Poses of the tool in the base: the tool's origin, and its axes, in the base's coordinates. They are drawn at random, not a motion.
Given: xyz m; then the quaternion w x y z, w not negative.
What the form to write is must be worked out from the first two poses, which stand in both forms.
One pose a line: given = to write
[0.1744, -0.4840, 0.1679, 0.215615, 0.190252, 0.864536, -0.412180] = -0.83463, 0.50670, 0.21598, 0.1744; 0.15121, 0.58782, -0.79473, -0.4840; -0.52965, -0.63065, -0.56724, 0.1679; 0, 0, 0, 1
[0.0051, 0.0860, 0.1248, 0.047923, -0.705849, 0.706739, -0.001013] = 0.00104, -0.99760, 0.06917, 0.0051; -0.99780, 0.00355, 0.06622, 0.0860; -0.06631, -0.06908, -0.99540, 0.1248; 0, 0, 0, 1
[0.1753, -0.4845, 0.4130, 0.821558, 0.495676, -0.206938, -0.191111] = 0.84131, 0.10887, -0.52948, 0.1753; -0.51917, 0.43556, -0.73536, -0.4845; 0.15057, 0.89355, 0.42296, 0.4130; 0, 0, 0, 1
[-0.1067, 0.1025, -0.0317, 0.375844, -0.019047, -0.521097, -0.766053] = -0.71676, 0.59568, -0.36252, -0.1067; -0.55598, -0.17440, 0.81269, 0.1025; 0.42088, 0.78406, 0.45619, -0.0317; 0, 0, 0, 1
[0.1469, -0.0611, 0.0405, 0.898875, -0.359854, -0.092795, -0.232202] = 0.87494, 0.48423, 0.00030, 0.1469; -0.35066, 0.63317, 0.69002, -0.0611; 0.33394, -0.60383, 0.72379, 0.0405; 0, 0, 0, 1
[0.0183, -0.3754, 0.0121, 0.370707, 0.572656, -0.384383, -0.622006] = -0.06928, 0.02093, -0.99738, 0.0183; -0.90140, -0.42965, 0.05360, -0.3754; -0.42740, 0.90275, 0.04863, 0.0121; 0, 0, 0, 1
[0.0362, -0.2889, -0.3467, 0.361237, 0.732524, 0.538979, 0.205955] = 0.33417, 0.64083, 0.69113, 0.0362; 0.93843, -0.15802, -0.30722, -0.2889; -0.08766, 0.75124, -0.65418, -0.3467; 0, 0, 0, 1
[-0.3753, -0.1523, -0.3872, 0.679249, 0.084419, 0.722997, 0.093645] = -0.06299, -0.00515, 0.99800, -0.3753; 0.24929, 0.96821, 0.02073, -0.1523; -0.96638, 0.25009, -0.05970, -0.3872; 0, 0, 0, 1
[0.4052, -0.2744, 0.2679, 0.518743, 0.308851, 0.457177, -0.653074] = -0.27103, 0.95995, 0.07091, 0.4052; -0.39516, -0.04379, -0.91757, -0.2744; -0.87772, -0.27671, 0.39120, 0.2679; 0, 0, 0, 1
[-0.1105, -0.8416, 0.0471, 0.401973, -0.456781, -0.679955, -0.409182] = -0.25954, 0.95014, -0.17283, -0.1105; 0.29222, 0.24784, 0.92368, -0.8416; 0.92046, 0.18922, -0.34198, 0.0471; 0, 0, 0, 1
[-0.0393, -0.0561, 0.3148, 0.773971, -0.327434, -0.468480, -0.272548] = 0.41249, 0.72868, -0.54670, -0.0393; -0.11510, 0.63701, 0.76222, -0.0561; 0.90366, -0.25148, 0.34663, 0.3148; 0, 0, 0, 1
